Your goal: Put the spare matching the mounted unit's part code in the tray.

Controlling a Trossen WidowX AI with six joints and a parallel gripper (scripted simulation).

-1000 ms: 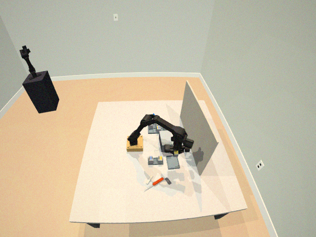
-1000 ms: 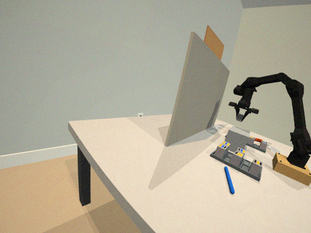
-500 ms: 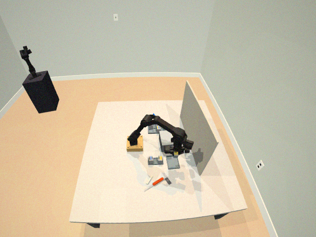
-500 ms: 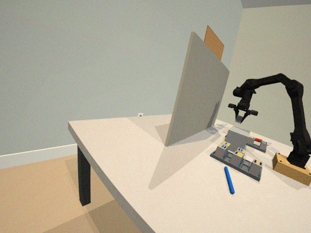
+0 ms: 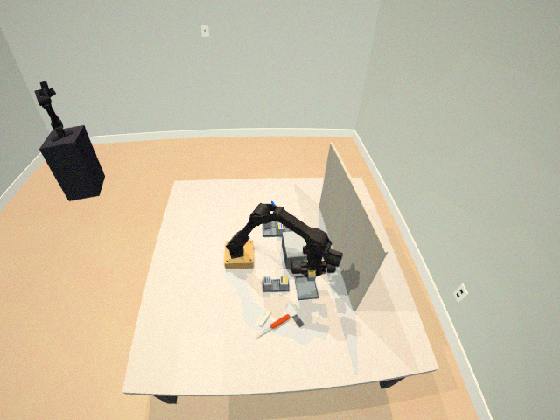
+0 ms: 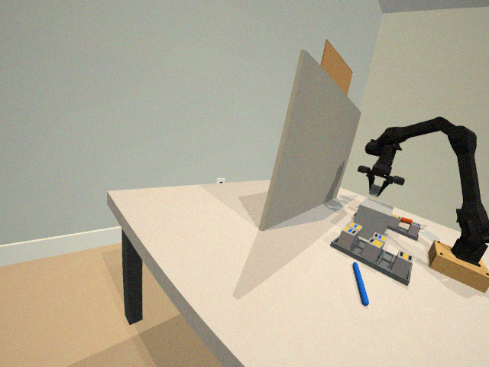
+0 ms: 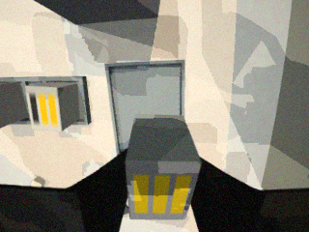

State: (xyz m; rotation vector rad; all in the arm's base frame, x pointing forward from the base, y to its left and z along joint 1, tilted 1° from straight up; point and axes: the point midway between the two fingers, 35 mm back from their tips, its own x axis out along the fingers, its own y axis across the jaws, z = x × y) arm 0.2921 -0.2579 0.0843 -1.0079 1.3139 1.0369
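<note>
My gripper tip is 1 cm past the flat grey tray, 1 cm to the right of it and 10 cm above it. The rest, counted from my gripper tip: tall grey panel: 22 cm ahead, 17 cm to the left, 12 cm above; rack: 14 cm behind, 5 cm to the left, 10 cm below; mounted unit: 1 cm behind, 21 cm to the left, 5 cm below.
</note>
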